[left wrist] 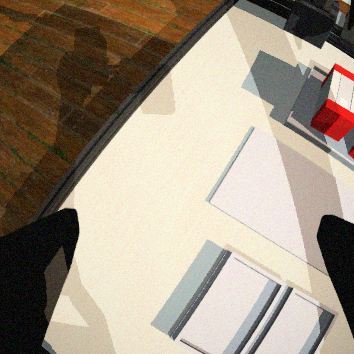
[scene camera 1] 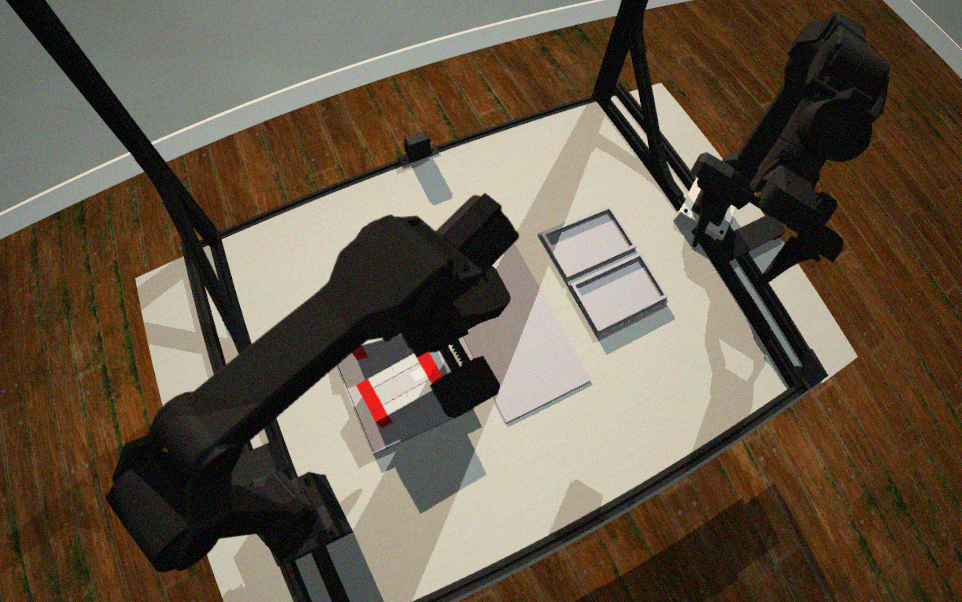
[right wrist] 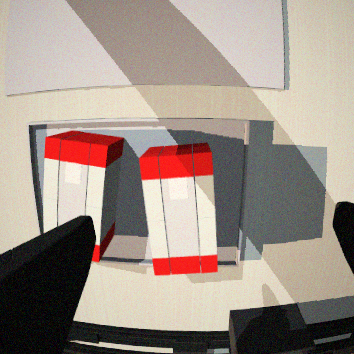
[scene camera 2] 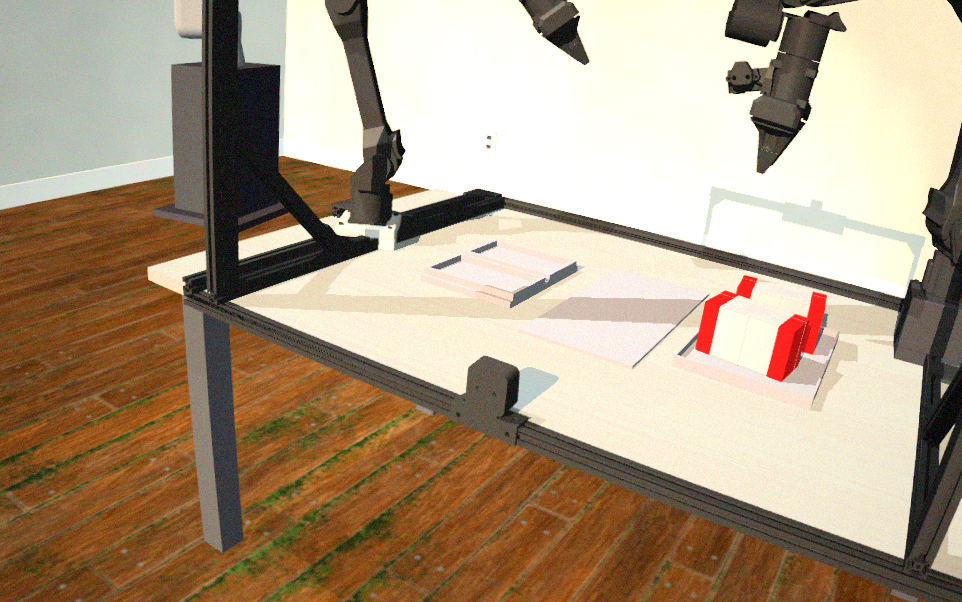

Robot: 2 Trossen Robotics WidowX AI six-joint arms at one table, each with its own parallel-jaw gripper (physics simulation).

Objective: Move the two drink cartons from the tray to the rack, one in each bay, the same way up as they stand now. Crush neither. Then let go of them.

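Frame: origin at the left arm's base, x left, y back, z up, level; centimetres.
Where they show: left gripper, fingertip midpoint: (left wrist: pixel 203 225) (scene camera 1: pixel 726 266) (scene camera 2: pixel 583 61); right gripper, fingertip midpoint: (scene camera 1: pixel 441 346) (right wrist: pixel 218 222) (scene camera 2: pixel 764 169); left arm's base at its link origin: (scene camera 2: pixel 369 219); right arm's base at its link origin: (left wrist: pixel 318 0) (scene camera 1: pixel 293 518) (scene camera 2: pixel 945 296).
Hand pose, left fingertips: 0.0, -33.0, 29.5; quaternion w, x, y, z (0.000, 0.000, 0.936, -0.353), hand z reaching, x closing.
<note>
Things, the pixels of their centre, and the offset from my left fingertips, as dx, dy, dz. "spot": a spot on its surface instead. Level surfaces: height alone.
- tray at the middle of its body: (right wrist: pixel 131 194) (scene camera 2: pixel 763 347) (scene camera 1: pixel 391 361) -33.7, -25.0, -32.2
- rack at the middle of its body: (left wrist: pixel 261 329) (scene camera 2: pixel 503 269) (scene camera 1: pixel 603 266) -12.4, +10.0, -32.0
- flat pale board at its surface level: dz -32.7
- small black box at a spot on its surface: (scene camera 2: pixel 491 383) (scene camera 1: pixel 412 139) spot: -56.1, +11.9, -29.0
Two white cartons with red ends rest side by side in the tray (scene camera 1: pixel 361 418) (scene camera 2: pixel 744 383) (right wrist: pixel 244 190). One carton (scene camera 2: pixel 752 333) (right wrist: pixel 74 195) is at the left in the right wrist view; the other carton (scene camera 1: pixel 400 386) (left wrist: pixel 340 95) (right wrist: pixel 180 215) is at the right there. The rack (scene camera 1: pixel 632 318) (scene camera 2: pixel 461 286) (left wrist: pixel 201 295) has two bays, both empty. My right gripper (scene camera 2: pixel 762 168) (right wrist: pixel 218 222) is open and empty, above the tray, apart from the cartons. My left gripper (scene camera 2: pixel 585 61) (left wrist: pixel 203 225) is open and empty, high up near the rack side. The right arm hides part of the tray in scene camera 1.
A flat pale board (scene camera 1: pixel 546 369) (scene camera 2: pixel 624 319) (left wrist: pixel 250 190) (right wrist: pixel 215 30) lies between the tray and the rack. A small black box (scene camera 1: pixel 417 145) (scene camera 2: pixel 491 383) is on the table's edge rail. Black frame posts stand at the table's ends.
</note>
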